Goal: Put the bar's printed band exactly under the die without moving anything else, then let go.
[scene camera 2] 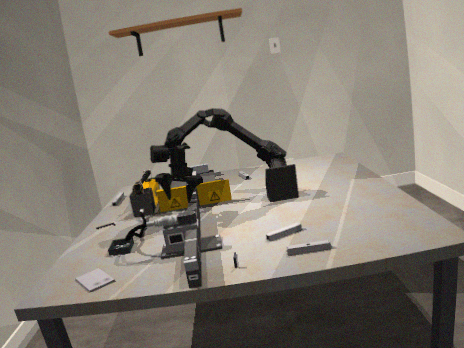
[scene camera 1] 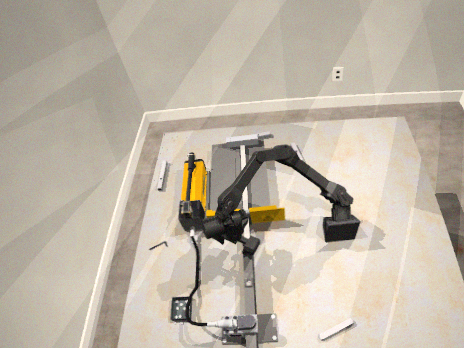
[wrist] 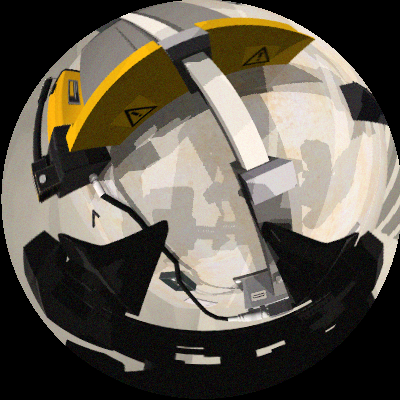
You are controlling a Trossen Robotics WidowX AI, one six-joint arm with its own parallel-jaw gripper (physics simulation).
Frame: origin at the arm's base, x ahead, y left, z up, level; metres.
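Seen in the pictures: gripper, fingertip midpoint: (scene camera 2: 179,200) (scene camera 1: 233,248) (wrist: 216,226); arm's base at its link origin: (scene camera 2: 280,173) (scene camera 1: 342,219).
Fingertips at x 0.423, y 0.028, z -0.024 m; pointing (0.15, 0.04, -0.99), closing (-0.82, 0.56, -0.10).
Observation:
Offsets run from my fingertips to a thing's top centre. "spot": to the spot under its first point.
A long pale bar (scene camera 1: 243,161) (wrist: 230,110) passes through the gap in the yellow guard. A light grey block {spot: dx -0.053, dy -0.020, dz +0.013 m} (wrist: 272,181) sits at its near end. The bar lies in line with a dark grey rail (scene camera 1: 248,270) (scene camera 2: 192,250) (wrist: 260,245). A grey station (scene camera 1: 245,322) (scene camera 2: 175,237) (wrist: 257,292) with a cabled head stands over the rail. I cannot make out the die or the printed band. My gripper (scene camera 1: 235,239) (scene camera 2: 180,198) (wrist: 216,226) is open and empty, pointing down in front of the guard. The rail runs near its right fingertip in the wrist view.
The yellow guard (scene camera 1: 267,215) (scene camera 2: 215,192) (wrist: 110,120) stands across the bar. A yellow and black unit {spot: dx +0.124, dy -0.354, dz +0.003 m} (scene camera 1: 197,180) (wrist: 65,100) stands left, cabled towards the station. A dark box {spot: dx +0.234, dy +0.183, dz -0.078 m} (scene camera 1: 180,309) (scene camera 2: 121,245) lies by the cable. Loose grey bars {dx -0.312, dy +0.344, dz -0.060 m} (scene camera 2: 283,231) {dx -0.341, dy +0.491, dz -0.060 m} (scene camera 2: 309,247) lie right.

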